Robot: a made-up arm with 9 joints. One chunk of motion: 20 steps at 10 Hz.
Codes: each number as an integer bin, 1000 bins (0 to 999) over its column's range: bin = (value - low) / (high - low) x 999, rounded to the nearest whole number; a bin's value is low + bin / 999 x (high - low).
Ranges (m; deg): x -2.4..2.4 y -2.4..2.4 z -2.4..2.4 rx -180..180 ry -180..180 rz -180..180
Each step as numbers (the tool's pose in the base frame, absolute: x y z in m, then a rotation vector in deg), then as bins.
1 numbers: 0.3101 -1.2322 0.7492 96.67 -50.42 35.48
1 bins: 564 243 655 768 360 598
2 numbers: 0.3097 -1.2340 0.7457 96.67 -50.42 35.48
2 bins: 564 243 655 768 360 598
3 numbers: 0.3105 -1.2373 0.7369 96.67 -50.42 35.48
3 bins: 564 242 653 768 360 598
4 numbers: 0.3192 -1.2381 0.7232 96.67 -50.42 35.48
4 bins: 566 242 650 768 360 598
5 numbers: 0.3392 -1.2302 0.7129 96.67 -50.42 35.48
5 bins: 570 243 648 768 360 598
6 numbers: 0.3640 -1.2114 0.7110 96.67 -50.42 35.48
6 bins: 575 247 647 768 360 598
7 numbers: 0.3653 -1.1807 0.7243 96.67 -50.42 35.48
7 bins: 576 254 650 768 360 598
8 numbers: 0.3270 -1.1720 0.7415 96.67 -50.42 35.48
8 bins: 568 256 654 768 360 598
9 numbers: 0.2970 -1.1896 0.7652 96.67 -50.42 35.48
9 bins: 561 252 659 768 360 598
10 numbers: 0.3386 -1.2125 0.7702 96.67 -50.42 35.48
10 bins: 570 247 660 768 360 598
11 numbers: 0.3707 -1.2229 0.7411 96.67 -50.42 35.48
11 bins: 577 245 654 768 360 598
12 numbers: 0.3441 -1.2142 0.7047 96.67 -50.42 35.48
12 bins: 571 247 646 768 360 598
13 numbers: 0.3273 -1.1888 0.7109 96.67 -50.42 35.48
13 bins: 568 252 647 768 360 598
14 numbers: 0.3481 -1.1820 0.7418 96.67 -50.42 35.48
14 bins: 572 253 654 768 360 598
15 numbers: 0.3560 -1.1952 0.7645 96.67 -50.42 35.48
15 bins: 574 251 659 768 360 598
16 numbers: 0.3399 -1.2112 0.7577 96.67 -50.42 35.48
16 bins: 570 247 657 768 360 598
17 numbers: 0.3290 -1.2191 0.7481 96.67 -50.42 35.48
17 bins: 568 246 655 768 360 598
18 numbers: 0.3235 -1.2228 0.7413 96.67 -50.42 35.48
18 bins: 567 245 654 768 360 598
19 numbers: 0.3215 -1.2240 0.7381 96.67 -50.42 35.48
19 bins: 566 245 653 768 360 598
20 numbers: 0.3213 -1.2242 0.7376 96.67 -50.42 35.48
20 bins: 566 245 653 768 360 598
